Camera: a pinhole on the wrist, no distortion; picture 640 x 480 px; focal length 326.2 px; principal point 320.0 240.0 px. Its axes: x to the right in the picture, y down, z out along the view. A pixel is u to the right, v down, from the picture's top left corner.
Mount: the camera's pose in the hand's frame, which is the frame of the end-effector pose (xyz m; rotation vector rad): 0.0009 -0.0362 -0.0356 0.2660 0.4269 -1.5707
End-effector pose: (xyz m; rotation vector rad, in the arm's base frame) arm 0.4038 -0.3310 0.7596 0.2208 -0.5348 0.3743
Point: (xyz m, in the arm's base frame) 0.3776 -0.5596 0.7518
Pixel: 534.6 31.2
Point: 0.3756 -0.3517 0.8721
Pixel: 42.6 279.9
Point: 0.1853 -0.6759 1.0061
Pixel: 295.8 105.9
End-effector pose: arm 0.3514 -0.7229 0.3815 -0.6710 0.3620 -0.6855
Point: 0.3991 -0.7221 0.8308
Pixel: 359.9 206.0
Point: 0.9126 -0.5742 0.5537
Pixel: outside the picture
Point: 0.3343 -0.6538 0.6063
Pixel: 298.3 92.2
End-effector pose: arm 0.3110 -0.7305 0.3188 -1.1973 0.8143 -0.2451
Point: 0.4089 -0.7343 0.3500
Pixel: 222.4 381.1
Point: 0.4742 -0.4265 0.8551
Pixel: 421.8 31.7
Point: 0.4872 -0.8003 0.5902
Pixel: 569.6 283.2
